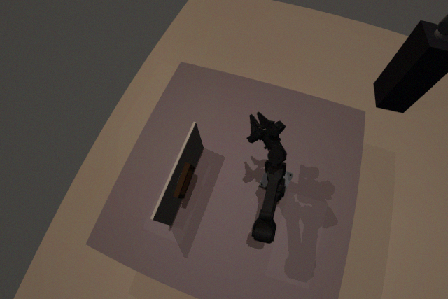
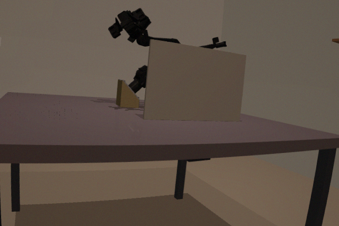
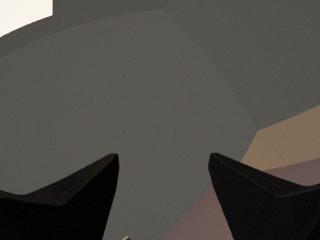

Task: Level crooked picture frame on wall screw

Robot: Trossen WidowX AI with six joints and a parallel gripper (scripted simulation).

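Right now my gripper tip is 28 cm above the picture frame, 27 cm to the right of it and 27 cm short of it. From my gripper tip the other things lie so: wall panel (28 cm below, 28 cm ahead, 25 cm to the left).
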